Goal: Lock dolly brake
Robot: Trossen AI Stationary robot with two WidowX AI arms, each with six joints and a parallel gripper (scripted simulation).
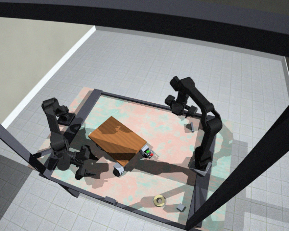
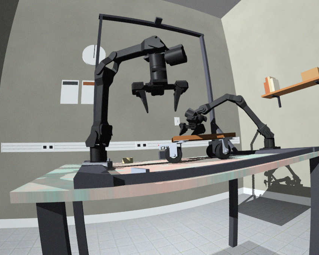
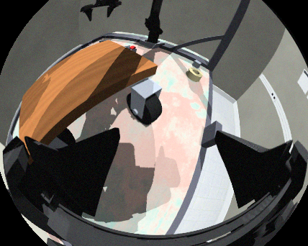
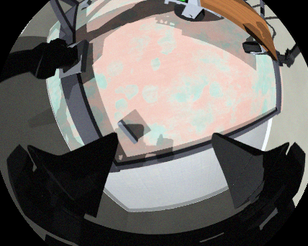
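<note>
Right now my right hand is 26 cm past the brake pedal, 14 cm above it and 9 cm to the right of it.
</note>
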